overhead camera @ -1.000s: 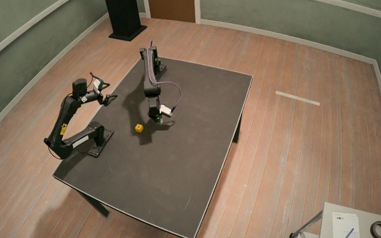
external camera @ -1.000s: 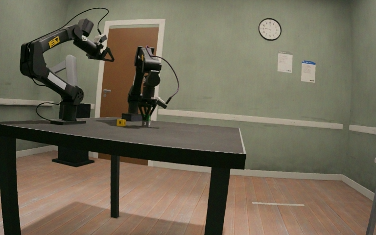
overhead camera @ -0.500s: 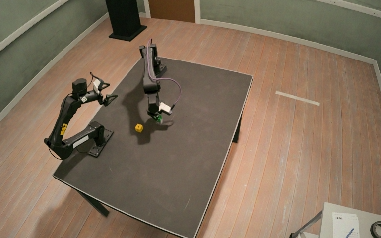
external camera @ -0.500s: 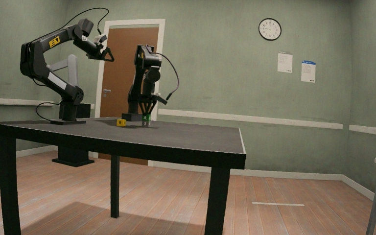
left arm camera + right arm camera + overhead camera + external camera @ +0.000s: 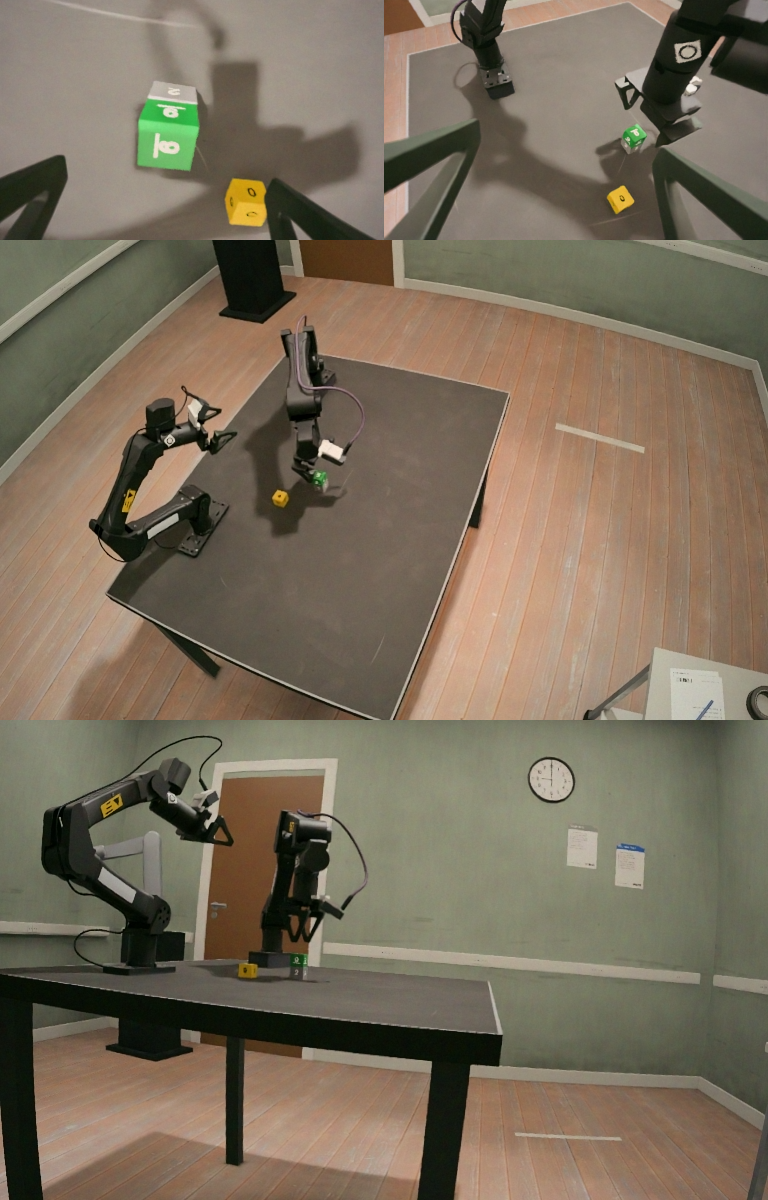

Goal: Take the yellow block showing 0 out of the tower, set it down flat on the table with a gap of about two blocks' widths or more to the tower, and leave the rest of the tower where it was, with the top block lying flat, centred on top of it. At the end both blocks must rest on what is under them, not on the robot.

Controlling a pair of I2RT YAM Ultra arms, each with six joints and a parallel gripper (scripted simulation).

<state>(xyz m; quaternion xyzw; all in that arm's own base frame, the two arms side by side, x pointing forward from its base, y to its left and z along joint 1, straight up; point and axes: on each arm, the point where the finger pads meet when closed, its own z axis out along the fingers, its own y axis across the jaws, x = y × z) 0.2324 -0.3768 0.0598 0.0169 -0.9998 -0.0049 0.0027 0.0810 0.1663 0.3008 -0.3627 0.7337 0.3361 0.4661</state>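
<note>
Now: the green block 5 cm below my left hand. Also, from my left hand: yellow block (9 cm behind, 9 cm to the right, 8 cm below).
</note>
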